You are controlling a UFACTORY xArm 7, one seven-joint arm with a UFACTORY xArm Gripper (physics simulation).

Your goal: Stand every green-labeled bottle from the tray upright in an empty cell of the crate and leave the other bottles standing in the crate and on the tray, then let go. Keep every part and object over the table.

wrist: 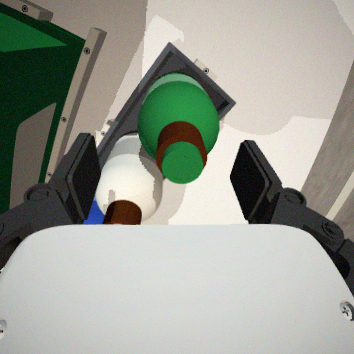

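Note:
Visible to me: a green-labeled bottle (177,125), a white-labeled bottle (129,191) and my gripper (167,155).

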